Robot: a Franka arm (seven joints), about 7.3 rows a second.
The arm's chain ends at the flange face. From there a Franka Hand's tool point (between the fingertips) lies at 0.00 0.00 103.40 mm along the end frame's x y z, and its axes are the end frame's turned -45 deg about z.
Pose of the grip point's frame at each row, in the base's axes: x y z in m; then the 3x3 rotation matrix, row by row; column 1 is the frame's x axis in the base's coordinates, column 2 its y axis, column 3 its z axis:
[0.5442 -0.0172 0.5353], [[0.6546 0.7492 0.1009], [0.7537 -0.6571 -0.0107], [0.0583 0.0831 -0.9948]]
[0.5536 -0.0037 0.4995], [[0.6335 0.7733 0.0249], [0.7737 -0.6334 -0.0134], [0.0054 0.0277 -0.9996]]
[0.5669 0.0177 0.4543], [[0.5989 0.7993 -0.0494], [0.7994 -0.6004 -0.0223], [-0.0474 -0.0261 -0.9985]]
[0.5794 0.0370 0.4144], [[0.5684 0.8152 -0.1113], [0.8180 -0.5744 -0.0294], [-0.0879 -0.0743 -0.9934]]
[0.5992 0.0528 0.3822], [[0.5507 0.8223 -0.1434], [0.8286 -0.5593 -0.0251], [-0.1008 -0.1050 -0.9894]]
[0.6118 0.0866 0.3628], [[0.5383 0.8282 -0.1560], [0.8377 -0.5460 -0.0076], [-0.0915 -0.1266 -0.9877]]
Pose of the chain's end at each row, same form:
[0.5338 -0.0161 0.6382], [[0.9926 0.0669 0.1009], [0.0683 -0.9976 -0.0107], [0.1000 0.0175 -0.9948]]
[0.5510 -0.0023 0.6029], [[0.9948 0.0989 0.0249], [0.0992 -0.9950 -0.0134], [0.0234 0.0158 -0.9996]]
[0.5720 0.0200 0.5575], [[0.9887 0.1417 -0.0494], [0.1407 -0.9898 -0.0223], [-0.0520 0.0151 -0.9985]]
[0.5909 0.0400 0.5171], [[0.9784 0.1745 -0.1113], [0.1723 -0.9846 -0.0294], [-0.1147 0.0096 -0.9934]]
[0.6140 0.0554 0.4845], [[0.9709 0.1921 -0.1434], [0.1904 -0.9814 -0.0251], [-0.1455 -0.0030 -0.9894]]
[0.6279 0.0874 0.4649], [[0.9663 0.2050 -0.1560], [0.2063 -0.9784 -0.0076], [-0.1542 -0.0248 -0.9877]]

